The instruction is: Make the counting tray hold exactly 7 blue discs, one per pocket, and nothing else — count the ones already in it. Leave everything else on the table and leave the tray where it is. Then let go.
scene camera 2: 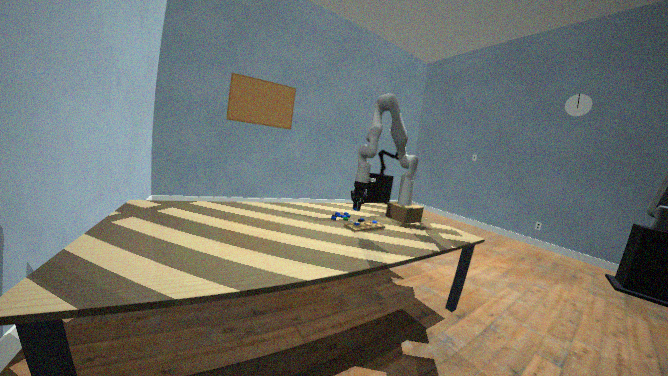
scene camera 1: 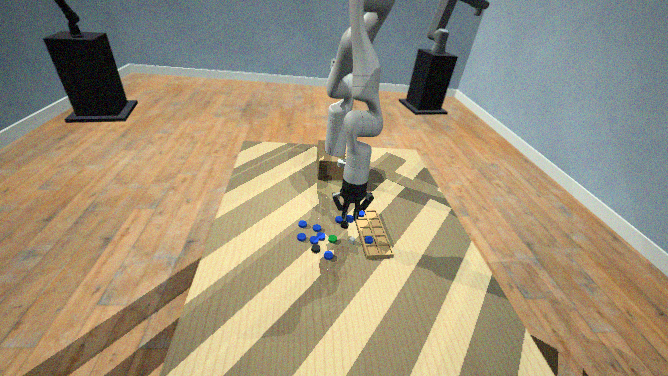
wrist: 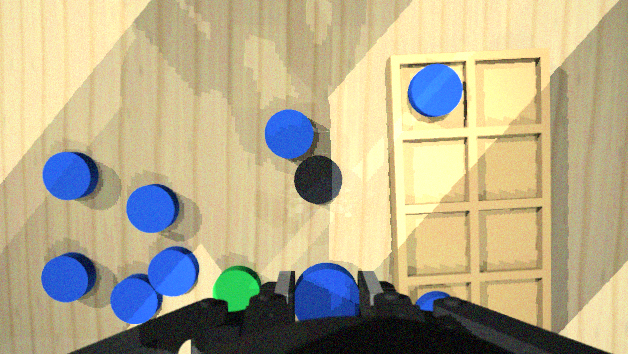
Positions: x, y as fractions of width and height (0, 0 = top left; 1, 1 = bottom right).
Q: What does the blue disc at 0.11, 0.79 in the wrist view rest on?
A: The table.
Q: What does the blue disc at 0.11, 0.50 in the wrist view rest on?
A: The table.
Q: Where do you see a blue disc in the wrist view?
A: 0.27, 0.77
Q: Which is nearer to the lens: the green disc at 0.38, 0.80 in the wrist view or the blue disc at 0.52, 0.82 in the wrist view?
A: The blue disc.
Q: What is my gripper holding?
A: A blue disc.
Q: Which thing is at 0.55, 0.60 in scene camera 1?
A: A wooden counting tray.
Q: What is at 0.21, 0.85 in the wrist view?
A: A blue disc.
